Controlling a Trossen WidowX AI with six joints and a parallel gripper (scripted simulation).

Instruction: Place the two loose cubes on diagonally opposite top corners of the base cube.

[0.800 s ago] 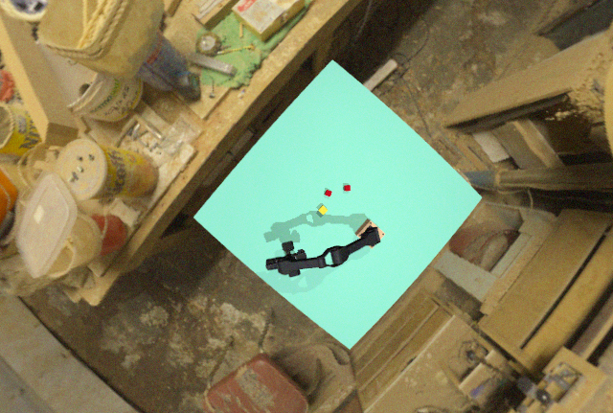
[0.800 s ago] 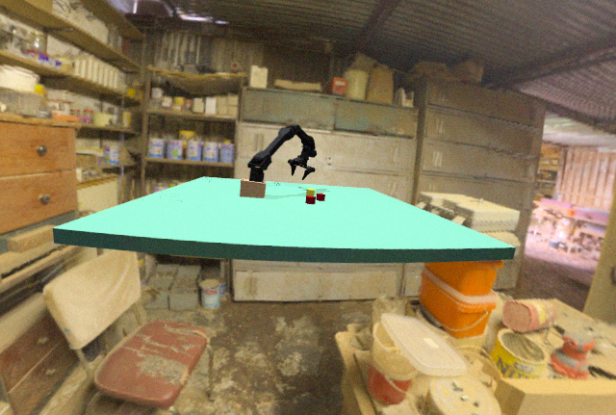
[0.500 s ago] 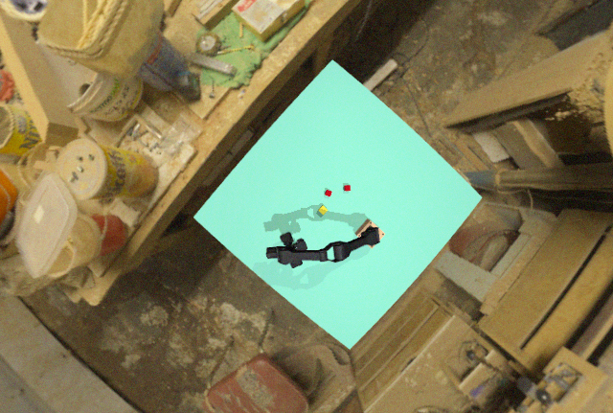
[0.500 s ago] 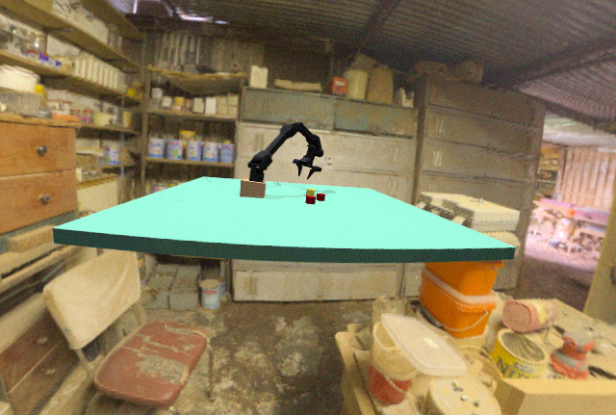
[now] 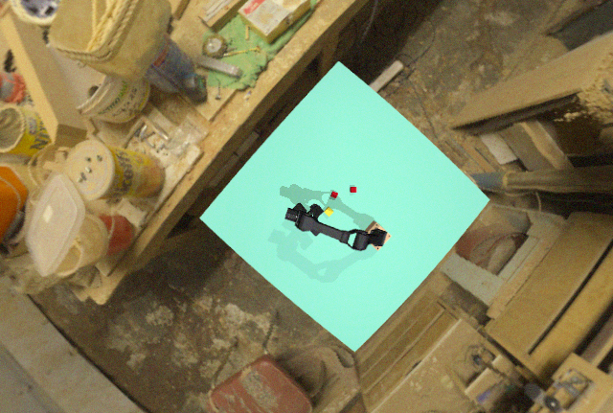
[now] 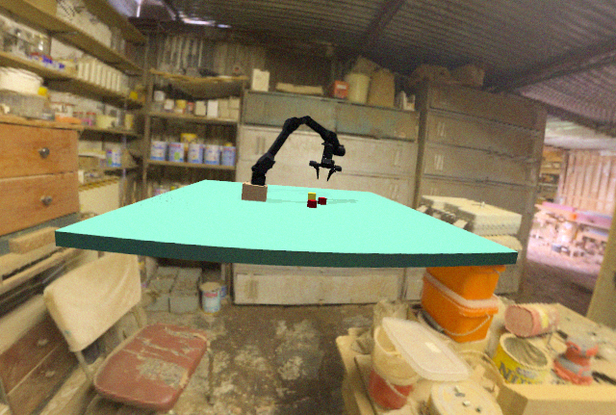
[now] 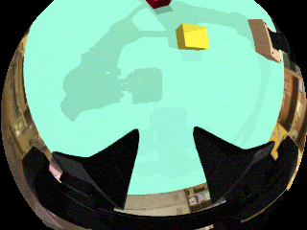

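Now: gripper tip 10 cm to the left of the yellow cube, 8 cm past it and 8 cm above it.
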